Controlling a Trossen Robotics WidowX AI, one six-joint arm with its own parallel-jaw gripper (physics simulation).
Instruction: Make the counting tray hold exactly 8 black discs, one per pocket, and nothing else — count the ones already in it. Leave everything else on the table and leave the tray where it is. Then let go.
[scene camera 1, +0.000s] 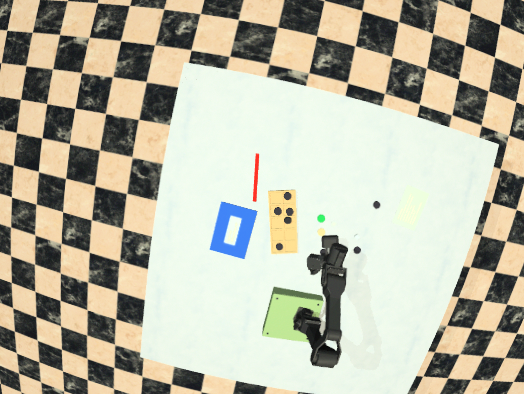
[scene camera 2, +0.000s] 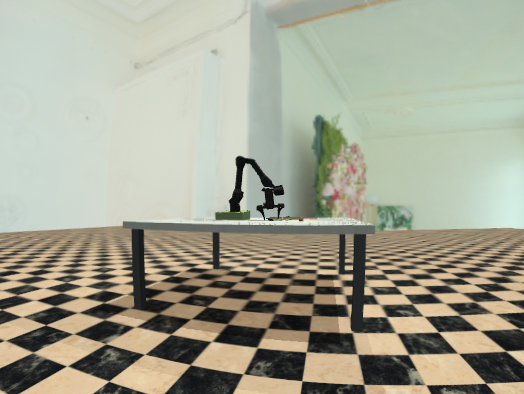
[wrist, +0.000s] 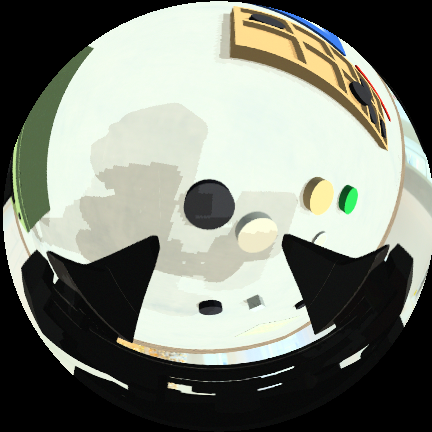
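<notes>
The tan tray (scene camera 1: 283, 235) (wrist: 265, 40) has two columns of pockets and bears several black discs. One tray disc (scene camera 1: 287, 220) (wrist: 360, 93) looks raised near a divider; whether it is seated, I cannot tell. My gripper (scene camera 2: 272, 218) (wrist: 221, 241) is open and empty, low over the table beside the tray. A loose black disc (wrist: 209, 205) lies just beyond the gap between the fingertips in the wrist view, and a white disc (wrist: 256, 232) lies close beside it. Two other loose black discs are farther off: one (scene camera 1: 357, 250) (wrist: 210, 307) and another (scene camera 1: 376, 205) (wrist: 300, 304), partly behind a finger.
A tan disc (scene camera 1: 321, 231) (wrist: 318, 196), a green disc (scene camera 1: 321, 218) (wrist: 348, 200), a small pale disc (wrist: 320, 237) and a grey cube (wrist: 255, 302) lie nearby. A blue frame (scene camera 1: 220, 227), red stick (scene camera 1: 256, 177), pale yellow sheet (scene camera 1: 410, 207) and green base block (scene camera 1: 282, 315) are also there.
</notes>
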